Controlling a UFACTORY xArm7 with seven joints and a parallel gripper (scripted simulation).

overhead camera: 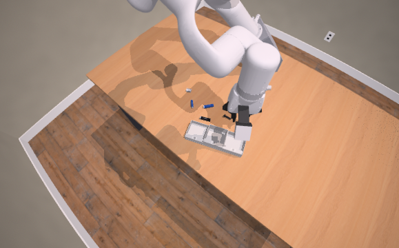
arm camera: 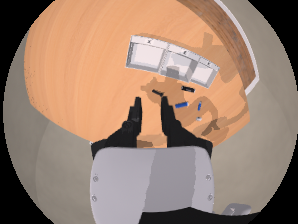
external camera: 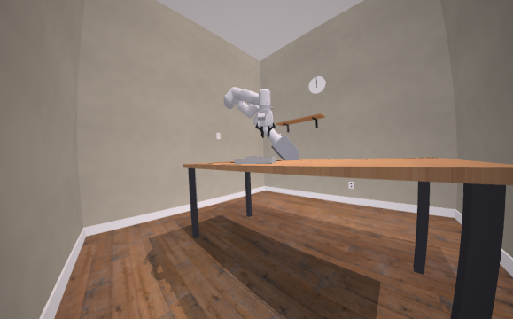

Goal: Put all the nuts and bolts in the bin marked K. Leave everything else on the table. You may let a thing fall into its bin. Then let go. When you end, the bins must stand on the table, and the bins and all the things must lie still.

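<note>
Now: the black bolt 7 cm behind my hand, 7 cm to the right of it and 18 cm below it. From my hand the other things lie so: small black part (15 cm to the right, 18 cm below); bin (5 cm ahead, 5 cm to the right, 16 cm below); blue piece (7 cm behind, 17 cm to the right, 18 cm below).
</note>
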